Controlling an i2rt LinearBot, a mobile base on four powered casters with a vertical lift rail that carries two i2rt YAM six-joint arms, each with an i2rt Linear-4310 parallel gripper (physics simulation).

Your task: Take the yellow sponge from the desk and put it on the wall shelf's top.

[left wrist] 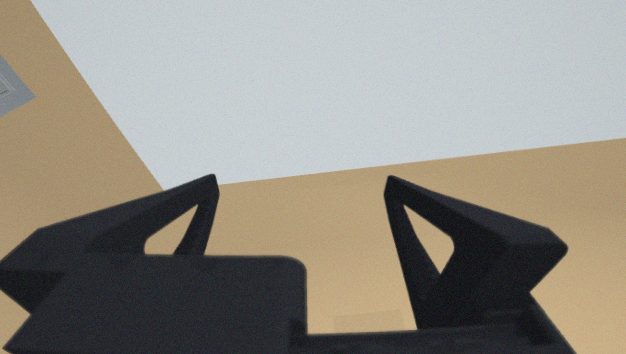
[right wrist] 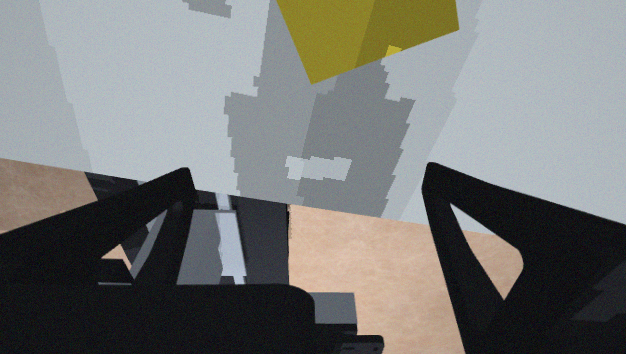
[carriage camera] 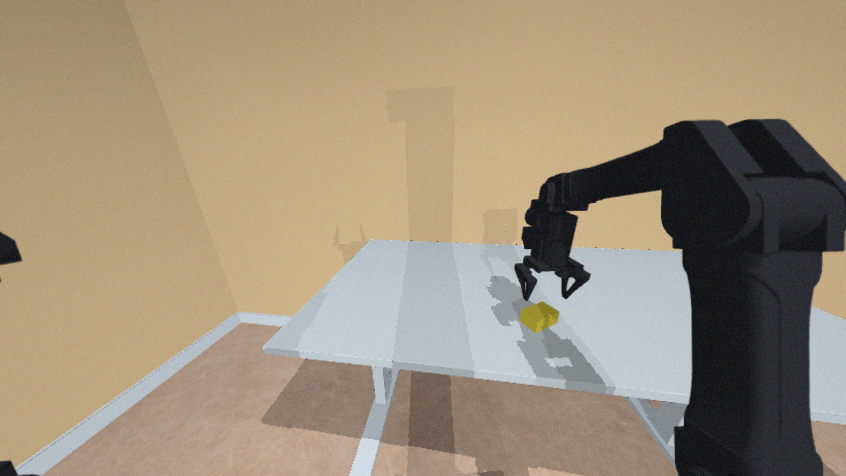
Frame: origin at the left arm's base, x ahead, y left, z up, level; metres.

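Seen in the pictures: left gripper, between the fingertips: (left wrist: pixel 302 184); right gripper, between the fingertips: (right wrist: pixel 308 178) (carriage camera: pixel 544 298).
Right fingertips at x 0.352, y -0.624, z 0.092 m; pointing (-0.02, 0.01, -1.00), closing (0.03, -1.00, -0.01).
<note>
Offsets run from my right fingertips to a thing's top centre. "spot": to the spot under its first point. Level surfaces: height alone.
The yellow sponge @[dz -0.076, dx +0.050, dy -0.030 m] (carriage camera: pixel 538 317) (right wrist: pixel 350 30) lies on the white desk @[dz -0.114 m] (carriage camera: pixel 349 301) (right wrist: pixel 165 110), partly in shadow. In the right wrist view it is at the top edge and cut off there. My right gripper (carriage camera: pixel 545 297) (right wrist: pixel 308 178) is open and points down above the desk, with the sponge apart from its fingers. My left gripper (left wrist: pixel 302 184) is open and empty, with wall and a pale surface beyond its fingertips. In the carriage camera, dark bits of the left arm show at the left edge. The wall shelf does not show clearly in any view.
A tan wall (carriage camera: pixel 283 118) stands behind the desk. White desk legs @[spot: dz -0.695, dx +0.318, dy +0.484 m] (carriage camera: pixel 380 387) stand below the desk's front edge on the brown floor @[dz -0.834 m] (carriage camera: pixel 195 408). In the right wrist view, the robot's dark base (right wrist: pixel 265 240) is below the desk edge. A grey panel (left wrist: pixel 15 95) is at the left wrist view's left edge.
</note>
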